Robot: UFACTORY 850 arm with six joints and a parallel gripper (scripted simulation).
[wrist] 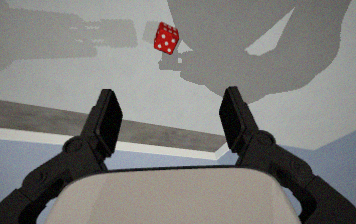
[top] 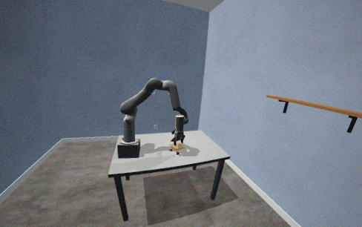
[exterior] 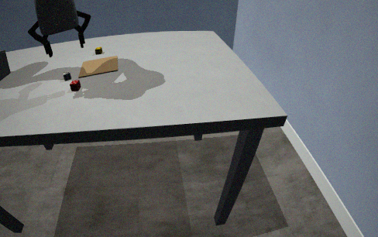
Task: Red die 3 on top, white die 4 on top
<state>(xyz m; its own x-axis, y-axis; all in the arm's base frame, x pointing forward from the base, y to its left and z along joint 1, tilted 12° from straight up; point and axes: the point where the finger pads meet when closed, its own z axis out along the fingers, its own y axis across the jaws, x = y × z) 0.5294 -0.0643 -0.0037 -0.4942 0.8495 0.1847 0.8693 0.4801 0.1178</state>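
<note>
Right now the red die is 12 cm below my hand. Also, from my hand: tan mat (2 cm ahead, 16 cm to the left, 13 cm below); white die (7 cm behind, 7 cm to the left, 12 cm below); yellow die (4 cm behind, 29 cm to the left, 12 cm below).
</note>
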